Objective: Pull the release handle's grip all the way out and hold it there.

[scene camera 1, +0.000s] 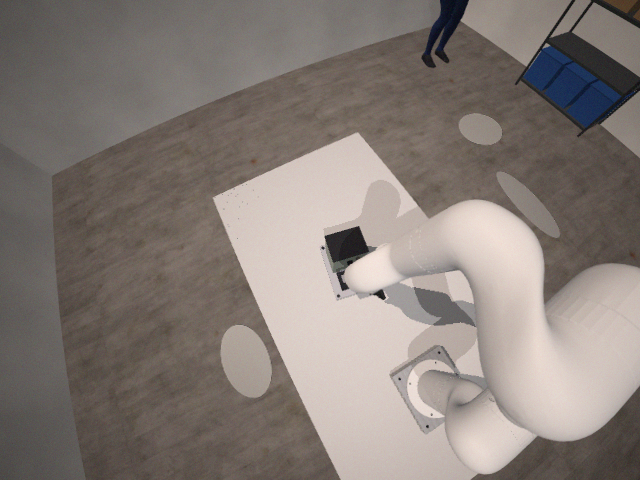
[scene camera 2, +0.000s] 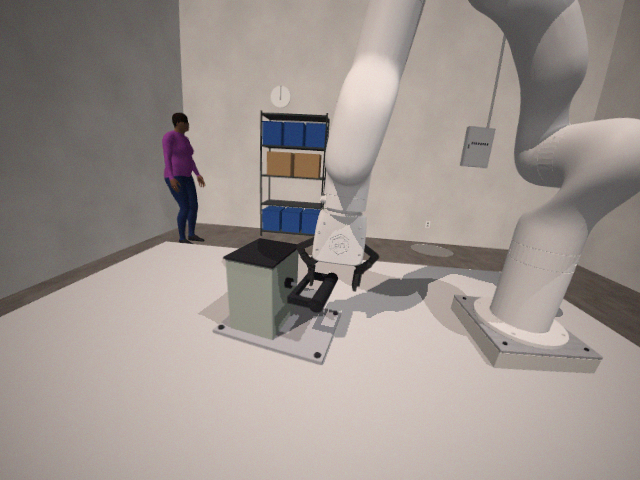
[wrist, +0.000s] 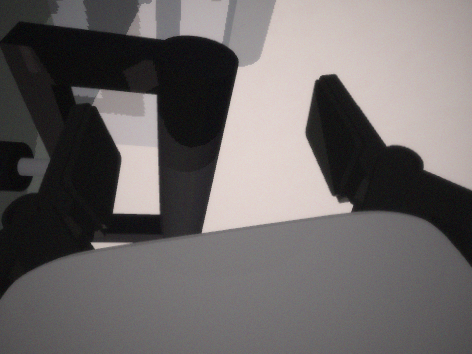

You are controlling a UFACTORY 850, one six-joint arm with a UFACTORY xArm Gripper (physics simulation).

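Observation:
The release handle is a black rectangular frame with a thick grip bar (scene camera 2: 324, 292) (wrist: 185, 190), on a short rod (wrist: 33, 167) from a pale green housing (scene camera 2: 252, 294) with a black top (scene camera 1: 346, 243). A small gap of rod shows between the frame and the black collar (scene camera 2: 288, 282). My gripper (scene camera 2: 333, 285) (wrist: 211, 117) points down, open and empty. In the wrist view, the grip bar lies between the spread fingers, nearer the left one, which overlaps the frame's opening. Fingertip depth relative to the bar is unclear. In scene camera 1, the arm hides most of the handle and gripper.
The housing stands on a bolted grey plate (scene camera 1: 330, 279) (scene camera 2: 305, 345) on the white table (scene camera 1: 289, 206) (scene camera 2: 206, 403). The arm's base (scene camera 1: 400, 379) (scene camera 2: 547, 361) is bolted nearby. A person (scene camera 2: 179, 155) and a shelf rack (scene camera 2: 261, 180) stand beyond the table.

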